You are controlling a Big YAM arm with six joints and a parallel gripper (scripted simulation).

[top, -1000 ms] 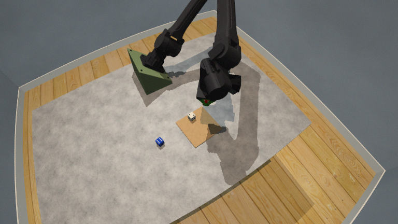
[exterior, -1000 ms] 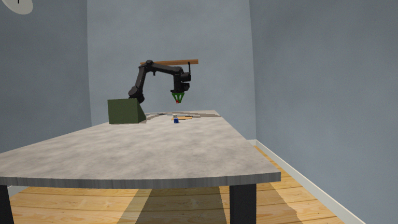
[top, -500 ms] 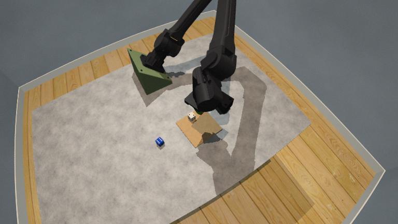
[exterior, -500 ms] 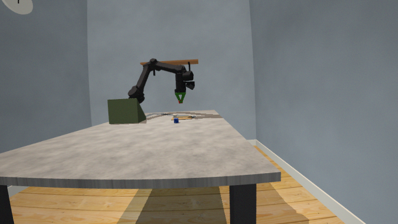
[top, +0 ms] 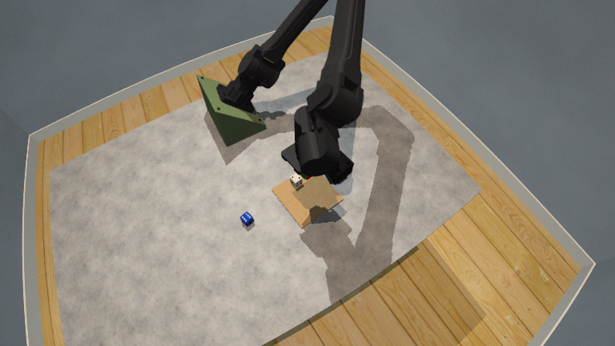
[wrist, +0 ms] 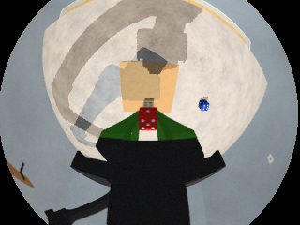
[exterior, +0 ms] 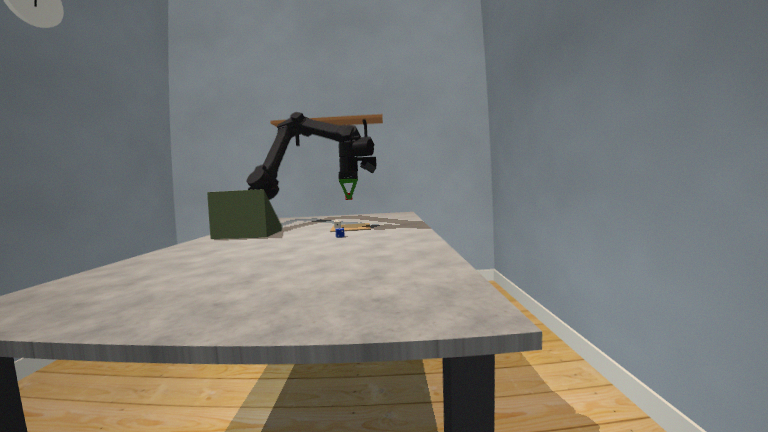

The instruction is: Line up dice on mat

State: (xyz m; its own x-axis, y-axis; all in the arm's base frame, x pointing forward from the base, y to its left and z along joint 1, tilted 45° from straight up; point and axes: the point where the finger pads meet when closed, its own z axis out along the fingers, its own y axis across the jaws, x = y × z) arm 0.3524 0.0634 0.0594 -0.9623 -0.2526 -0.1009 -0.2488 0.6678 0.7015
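My gripper is now 11 cm above the tan mat. Round my hand: red die (right at my hand); then white die (10 cm below, 5 cm behind, 1 cm to the right); then blue die (17 cm to the right, 10 cm below, 1 cm ahead).
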